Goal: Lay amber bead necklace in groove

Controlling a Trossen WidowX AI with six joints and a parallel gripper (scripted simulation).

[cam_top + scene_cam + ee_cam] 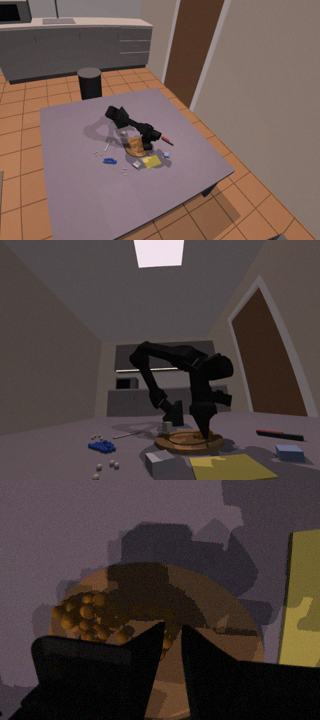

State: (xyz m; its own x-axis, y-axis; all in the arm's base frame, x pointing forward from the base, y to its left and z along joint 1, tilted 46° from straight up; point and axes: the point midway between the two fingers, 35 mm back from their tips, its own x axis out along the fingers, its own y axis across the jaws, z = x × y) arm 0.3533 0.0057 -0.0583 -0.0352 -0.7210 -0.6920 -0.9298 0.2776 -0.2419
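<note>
Now: the round wooden bead board 4 cm to the right of my gripper tip, 3 cm behind it and 1 cm below it. From my gripper tip the other things lie so: blue block: 14 cm ahead, 11 cm to the left, 1 cm below; then grey block: 14 cm to the right, 11 cm ahead; then yellow pad: 14 cm ahead, 2 cm to the right, 1 cm below.
</note>
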